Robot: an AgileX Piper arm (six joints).
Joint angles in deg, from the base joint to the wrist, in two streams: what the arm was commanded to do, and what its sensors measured. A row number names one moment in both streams.
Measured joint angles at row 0:
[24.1 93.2 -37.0 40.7 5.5 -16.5]
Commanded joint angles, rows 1 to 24:
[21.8 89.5 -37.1 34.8 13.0 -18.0]
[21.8 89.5 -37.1 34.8 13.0 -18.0]
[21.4 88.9 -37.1 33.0 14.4 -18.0]
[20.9 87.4 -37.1 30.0 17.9 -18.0]
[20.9 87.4 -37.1 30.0 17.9 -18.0]
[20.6 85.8 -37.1 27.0 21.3 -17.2]
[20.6 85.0 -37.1 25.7 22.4 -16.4]
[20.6 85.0 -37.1 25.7 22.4 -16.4]
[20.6 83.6 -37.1 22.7 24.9 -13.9]
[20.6 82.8 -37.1 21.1 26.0 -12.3]
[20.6 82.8 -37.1 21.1 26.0 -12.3]
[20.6 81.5 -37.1 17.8 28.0 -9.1]
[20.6 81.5 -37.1 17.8 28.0 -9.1]
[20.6 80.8 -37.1 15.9 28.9 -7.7]
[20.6 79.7 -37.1 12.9 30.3 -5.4]
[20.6 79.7 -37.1 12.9 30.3 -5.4]
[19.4 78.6 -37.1 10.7 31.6 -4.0]
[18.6 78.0 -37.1 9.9 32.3 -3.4]
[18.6 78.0 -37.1 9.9 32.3 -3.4]
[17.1 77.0 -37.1 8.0 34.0 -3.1]
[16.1 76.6 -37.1 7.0 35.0 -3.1]
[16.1 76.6 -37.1 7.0 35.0 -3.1]
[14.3 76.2 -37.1 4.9 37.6 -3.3]
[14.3 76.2 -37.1 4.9 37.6 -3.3]
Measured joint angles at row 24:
[16.6 77.1 -37.1 8.1 34.1 -3.7]
